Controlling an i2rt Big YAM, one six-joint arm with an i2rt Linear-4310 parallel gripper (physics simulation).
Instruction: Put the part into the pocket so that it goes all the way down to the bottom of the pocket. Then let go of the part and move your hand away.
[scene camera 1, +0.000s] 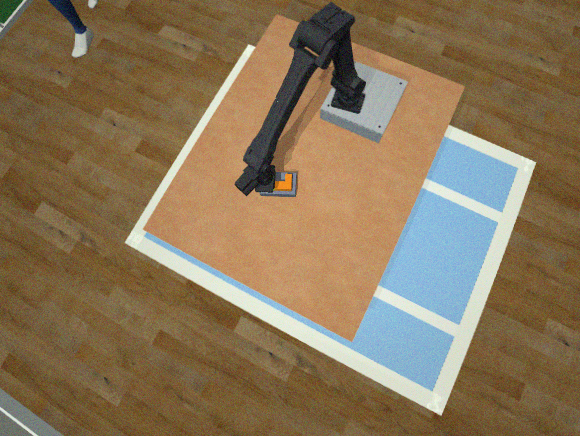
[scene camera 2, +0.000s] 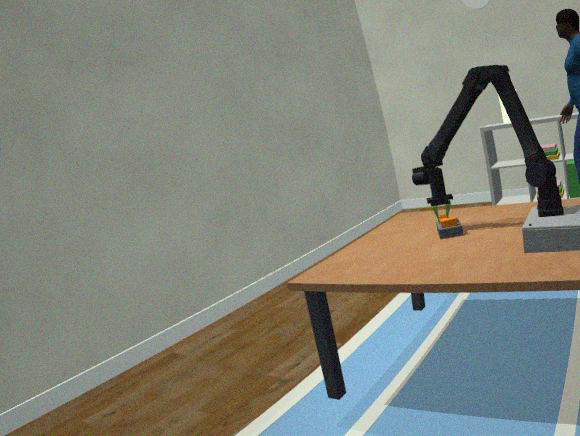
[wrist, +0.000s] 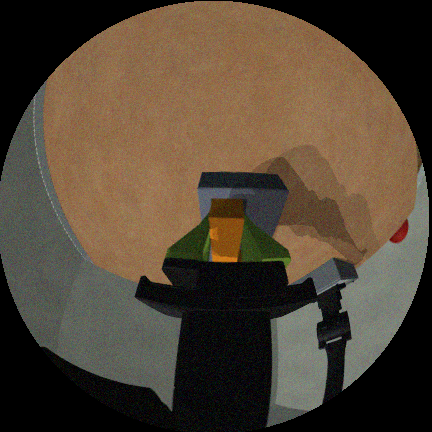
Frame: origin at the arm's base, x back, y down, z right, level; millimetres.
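Seen in the pictures: gripper, between the fingertips: (scene camera 1: 269, 186) (wrist: 225, 216); arm's base, origin of its link: (scene camera 1: 347, 101) (scene camera 2: 550, 211) (wrist: 326, 291).
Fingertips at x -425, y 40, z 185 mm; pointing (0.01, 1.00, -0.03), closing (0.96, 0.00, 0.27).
Note:
Pixels of each thing's top centre, then the offset from my fingertips to it. Level surfaces: height alone.
- orange part, centre of its top: (wrist: 238, 255) (scene camera 2: 447, 216) (scene camera 1: 277, 180) dx +24, dy -28, dz -27 mm
- blue-grey block, centre of its top: (wrist: 238, 236) (scene camera 2: 448, 223) (scene camera 1: 277, 182) dx +26, dy -1, dz -28 mm
- brown table, height of its surface: dy +35 mm
The orange part (scene camera 1: 285, 185) (scene camera 2: 449, 223) (wrist: 226, 242) looks L-shaped from above. It is at the opening of the blue-grey block (scene camera 1: 295, 186) (scene camera 2: 451, 233) (wrist: 267, 212) that has the pocket. In the scene camera 2 view the part stands up above the block's rim. How deep its underside sits is hidden. My gripper (scene camera 2: 442, 218) (wrist: 225, 216) points down over the block, its green fingers shut on the part from both sides. In the scene camera 1 view the wrist covers the fingers and the block's left end. Most of the pocket's inside is hidden.
The block stands on the brown table (scene camera 1: 300, 250) (scene camera 2: 380, 255) (wrist: 150, 100). The arm's grey base plate (scene camera 1: 387, 92) (scene camera 2: 550, 237) (wrist: 330, 275) stands further back on the table. A person (scene camera 2: 574, 65) and a shelf unit (scene camera 2: 490, 165) are beyond the table.

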